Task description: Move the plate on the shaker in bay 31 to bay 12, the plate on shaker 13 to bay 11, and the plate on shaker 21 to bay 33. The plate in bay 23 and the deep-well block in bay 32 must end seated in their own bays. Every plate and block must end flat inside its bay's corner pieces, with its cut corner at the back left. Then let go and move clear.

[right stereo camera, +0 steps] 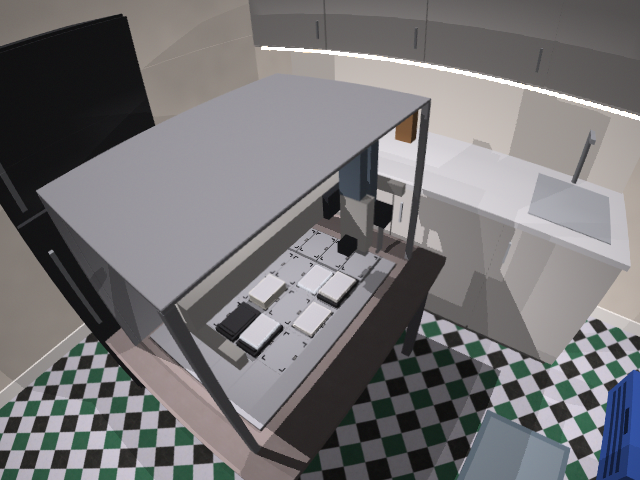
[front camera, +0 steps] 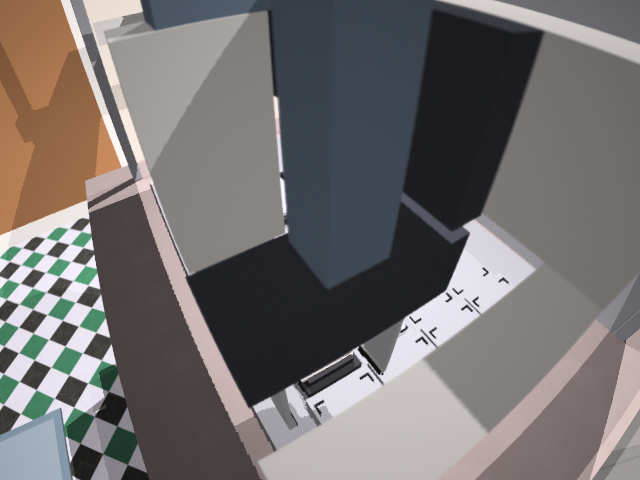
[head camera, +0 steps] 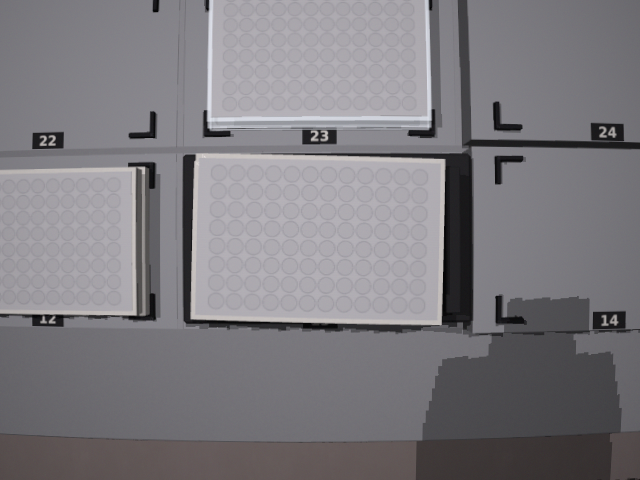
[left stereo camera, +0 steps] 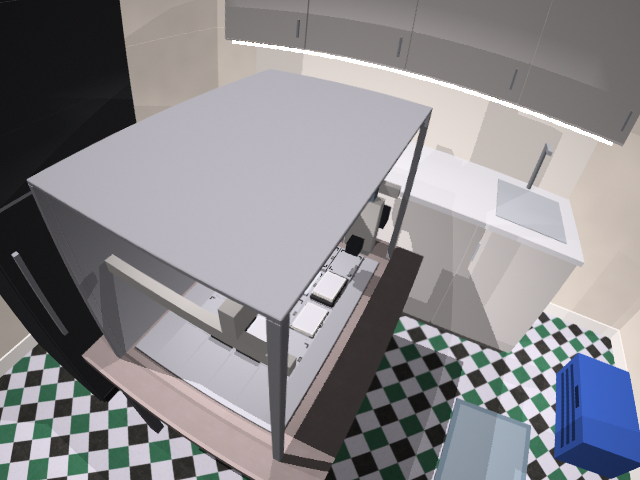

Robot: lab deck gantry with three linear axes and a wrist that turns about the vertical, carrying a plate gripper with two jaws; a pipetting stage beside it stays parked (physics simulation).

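Frame: origin at the robot's base, x up, y right, z ahead, level; millimetres.
Seen in the pictures: gripper, fingertip midpoint: (front camera: pixel 330 385); robot's base at its link origin: (right stereo camera: pixel 282 370).
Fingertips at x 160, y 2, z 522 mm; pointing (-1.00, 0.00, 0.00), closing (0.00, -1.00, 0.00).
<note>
Offsets run from my fingertips to a thing's middle. "spot": to the spot under its first point.
My gripper (front camera: pixel 338 397) is open and empty, its jaws wide apart over the right end of shaker 13 {dx -145, dy -46, dz -126 mm} (front camera: pixel 330 376) (head camera: pixel 457 240) in the front view; its body hides the plates there. The plate on shaker 13 {dx -131, dy -46, dz -131 mm} (head camera: pixel 317 240) (right stereo camera: pixel 337 286) (left stereo camera: pixel 329 285) lies slightly turned. A plate in bay 12 {spot: dx -146, dy -46, dz -274 mm} (head camera: pixel 62 240) (right stereo camera: pixel 311 317) (left stereo camera: pixel 309 318) lies between corner pieces. The plate in bay 23 {spot: dx -146, dy -147, dz -130 mm} (head camera: pixel 318 56) (right stereo camera: pixel 315 277) lies in its bay. In the right stereo view the plate on shaker 21 {dx -131, dy -154, dz -454 mm} (right stereo camera: pixel 260 332), bare shaker 31 {dx -145, dy -260, dz -462 mm} (right stereo camera: pixel 237 320) and the deep-well block {dx -139, dy -259, dz -294 mm} (right stereo camera: pixel 267 289) show. Cut corners are unclear.
Bay 11 {spot: dx -160, dy -44, dz -464 mm} (right stereo camera: pixel 283 352) holds no plate, and bay 33 {spot: dx -160, dy -271, dz -121 mm} (right stereo camera: pixel 293 267) shows bare corner pieces. Bay 14 {spot: dx -146, dy -46, dz +6 mm} (head camera: pixel 563 237) lies right of shaker 13. The enclosure post (right stereo camera: pixel 417 180) stands at the right. The head view shows a shadow at the front right.
</note>
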